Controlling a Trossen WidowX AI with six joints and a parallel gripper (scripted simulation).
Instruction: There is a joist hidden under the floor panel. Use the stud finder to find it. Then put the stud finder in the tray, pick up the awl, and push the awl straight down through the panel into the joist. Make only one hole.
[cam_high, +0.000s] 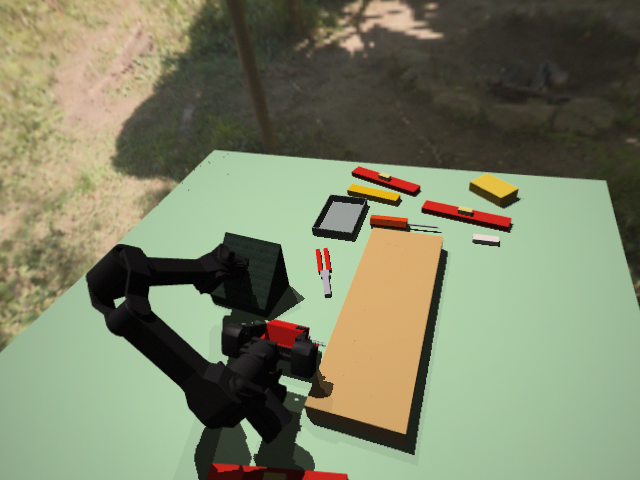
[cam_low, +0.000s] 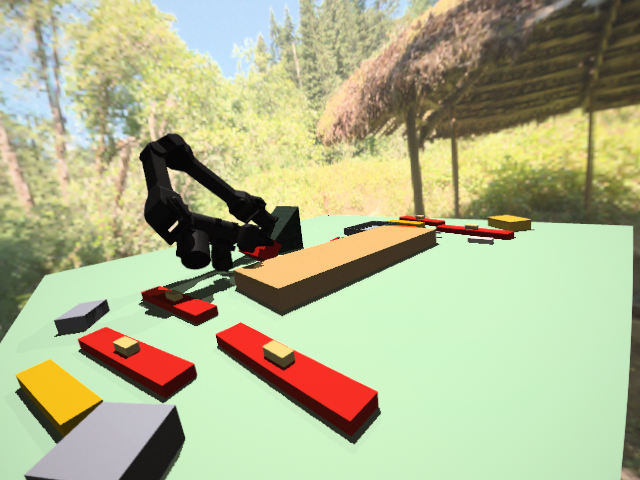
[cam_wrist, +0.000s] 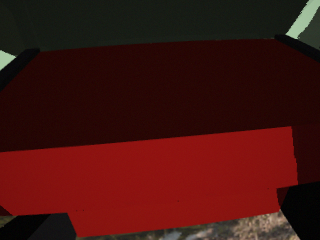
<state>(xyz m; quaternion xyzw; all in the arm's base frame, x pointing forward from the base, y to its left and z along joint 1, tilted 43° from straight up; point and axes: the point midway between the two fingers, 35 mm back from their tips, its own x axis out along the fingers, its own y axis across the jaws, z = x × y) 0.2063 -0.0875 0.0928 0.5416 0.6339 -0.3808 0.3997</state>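
The red stud finder is 1 cm ahead of my gripper tip and 1 cm below it. Round my gripper tip: tray (9 cm behind, 44 cm to the left, 5 cm below); then awl (1 cm ahead, 3 cm to the left, 5 cm below); then grey block (6 cm ahead, 40 cm to the right, 5 cm below).
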